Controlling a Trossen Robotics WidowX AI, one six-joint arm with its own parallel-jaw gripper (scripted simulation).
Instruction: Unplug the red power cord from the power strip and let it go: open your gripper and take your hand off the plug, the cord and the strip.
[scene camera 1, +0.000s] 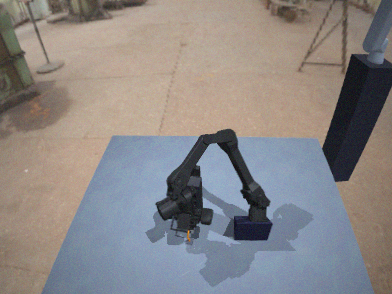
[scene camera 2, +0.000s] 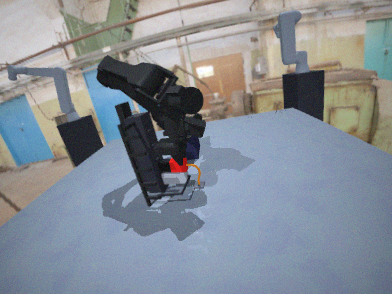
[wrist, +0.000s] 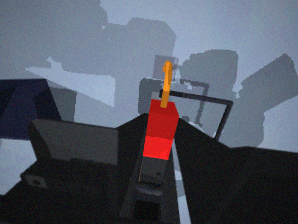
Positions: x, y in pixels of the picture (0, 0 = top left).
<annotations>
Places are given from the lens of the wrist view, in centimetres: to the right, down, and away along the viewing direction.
my gripper (wrist: 161, 120): 1, 1, 11
red plug (wrist: 162, 122): 1, 1, 10
</annotations>
